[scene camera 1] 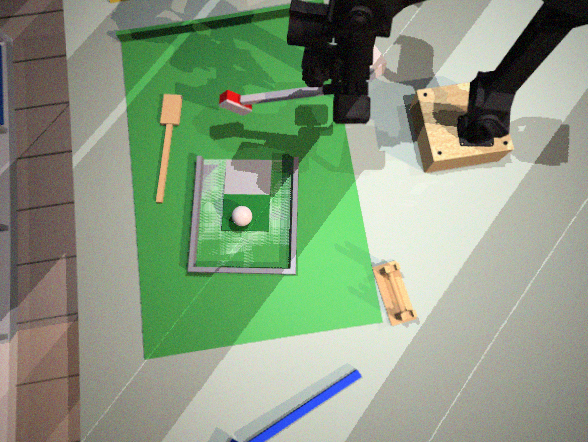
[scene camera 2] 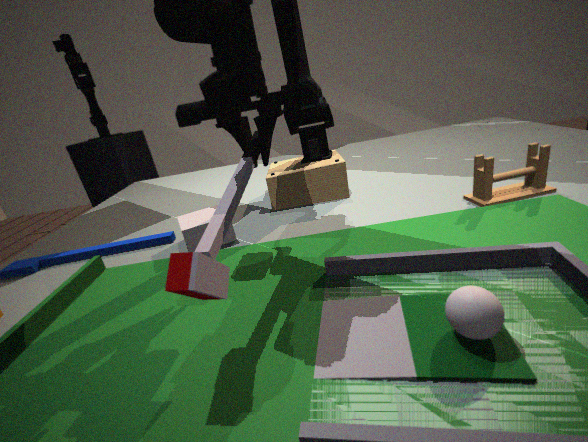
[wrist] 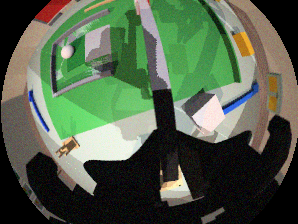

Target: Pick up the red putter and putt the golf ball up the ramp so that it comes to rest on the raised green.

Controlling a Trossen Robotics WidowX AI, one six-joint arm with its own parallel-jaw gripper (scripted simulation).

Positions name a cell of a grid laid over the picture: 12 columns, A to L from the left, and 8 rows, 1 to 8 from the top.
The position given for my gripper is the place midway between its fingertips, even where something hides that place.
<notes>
My gripper (scene camera 2: F4) holds a red putter. Also in view: a white golf ball (scene camera 2: J6), a wooden paddle (scene camera 1: D3) and a small wooden rack (scene camera 2: K4).
My gripper also shows in scene camera 1 (scene camera 1: H2) and in the wrist view (wrist: G5). Scene camera 2 does not show the wooden paddle: it is out of frame.
</notes>
